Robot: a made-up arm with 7 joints.
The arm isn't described. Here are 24 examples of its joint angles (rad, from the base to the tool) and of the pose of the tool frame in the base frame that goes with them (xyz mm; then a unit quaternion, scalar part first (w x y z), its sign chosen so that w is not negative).
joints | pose
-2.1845 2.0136 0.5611 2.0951 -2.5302 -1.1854 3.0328 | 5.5 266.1 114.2 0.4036 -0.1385 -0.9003 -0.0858
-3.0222 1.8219 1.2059 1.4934 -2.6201 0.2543 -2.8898 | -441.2 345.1 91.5 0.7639 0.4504 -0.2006 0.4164
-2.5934 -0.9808 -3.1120 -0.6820 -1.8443 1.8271 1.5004 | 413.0 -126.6 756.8 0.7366 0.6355 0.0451 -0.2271
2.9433 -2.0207 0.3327 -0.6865 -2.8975 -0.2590 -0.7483 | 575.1 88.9 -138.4 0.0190 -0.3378 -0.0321 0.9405
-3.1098 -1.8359 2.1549 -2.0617 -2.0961 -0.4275 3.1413 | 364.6 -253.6 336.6 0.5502 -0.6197 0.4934 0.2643
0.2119 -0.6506 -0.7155 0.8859 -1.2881 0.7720 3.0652 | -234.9 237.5 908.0 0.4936 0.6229 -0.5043 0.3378
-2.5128 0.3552 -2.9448 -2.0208 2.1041 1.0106 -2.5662 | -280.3 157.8 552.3 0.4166 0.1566 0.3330 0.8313
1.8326 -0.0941 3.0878 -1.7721 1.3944 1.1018 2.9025 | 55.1 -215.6 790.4 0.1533 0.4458 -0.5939 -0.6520
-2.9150 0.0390 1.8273 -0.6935 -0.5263 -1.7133 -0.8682 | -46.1 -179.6 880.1 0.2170 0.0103 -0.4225 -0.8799
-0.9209 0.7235 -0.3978 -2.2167 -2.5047 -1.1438 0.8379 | 206.2 -10.8 751.9 0.2740 0.0771 -0.8863 -0.3653
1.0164 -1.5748 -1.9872 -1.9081 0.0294 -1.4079 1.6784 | -294.8 173.7 400.1 0.7283 -0.4321 -0.5166 -0.1264
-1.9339 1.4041 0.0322 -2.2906 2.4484 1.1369 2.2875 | -5.1 247.4 500.7 0.4349 0.2549 -0.5539 -0.6627
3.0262 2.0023 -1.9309 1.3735 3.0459 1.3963 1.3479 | -561.9 -238.0 108.2 0.2050 0.4649 0.1796 0.8424
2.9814 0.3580 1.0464 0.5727 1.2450 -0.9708 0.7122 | -369.1 15.3 946.6 0.1022 -0.7713 -0.2617 -0.5712
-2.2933 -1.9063 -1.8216 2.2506 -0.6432 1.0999 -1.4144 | 60.8 -238.9 165.0 0.6674 0.3350 0.5410 -0.3868
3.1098 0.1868 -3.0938 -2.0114 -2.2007 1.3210 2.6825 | -230.3 88.1 613.9 0.0189 -0.0727 -0.4411 0.8943
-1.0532 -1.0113 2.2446 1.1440 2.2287 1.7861 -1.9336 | -249.7 -544.3 517.0 0.7200 -0.0557 0.6918 -0.0020
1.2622 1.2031 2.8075 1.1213 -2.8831 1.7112 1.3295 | 109.7 -560.9 656.7 0.1158 -0.2306 0.5597 0.7875
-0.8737 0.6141 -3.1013 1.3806 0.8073 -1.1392 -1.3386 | 148.5 78.1 938.4 0.0861 0.6982 -0.6233 -0.3414
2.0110 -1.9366 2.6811 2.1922 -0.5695 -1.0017 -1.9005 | 54.8 277.8 -49.4 0.5772 -0.0228 0.0464 0.8150
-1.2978 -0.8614 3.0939 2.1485 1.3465 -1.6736 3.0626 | 1.6 -422.3 461.8 0.6324 -0.1873 -0.7402 -0.1310
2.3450 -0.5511 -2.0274 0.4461 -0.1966 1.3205 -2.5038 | 396.1 184.0 815.9 0.7976 -0.3187 -0.4040 0.3147
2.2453 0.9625 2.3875 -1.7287 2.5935 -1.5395 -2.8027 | -264.5 -488.0 482.1 0.0505 -0.6284 -0.3857 -0.6736
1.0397 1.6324 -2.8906 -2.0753 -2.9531 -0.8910 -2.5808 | 158.8 -375.6 31.5 0.9771 -0.1493 -0.0622 -0.1383
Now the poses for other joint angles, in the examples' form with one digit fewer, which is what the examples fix.
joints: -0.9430 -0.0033 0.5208 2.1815 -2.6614 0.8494 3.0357
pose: 236 123 710 0.328 0.742 0.187 -0.554
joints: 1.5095 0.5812 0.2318 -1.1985 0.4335 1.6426 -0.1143
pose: -23 -228 940 0.455 -0.520 0.701 0.176
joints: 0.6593 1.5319 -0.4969 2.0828 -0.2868 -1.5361 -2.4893
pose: 413 -248 127 0.857 -0.208 -0.431 -0.192
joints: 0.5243 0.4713 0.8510 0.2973 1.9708 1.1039 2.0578
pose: 189 -231 993 0.026 0.909 0.284 0.303
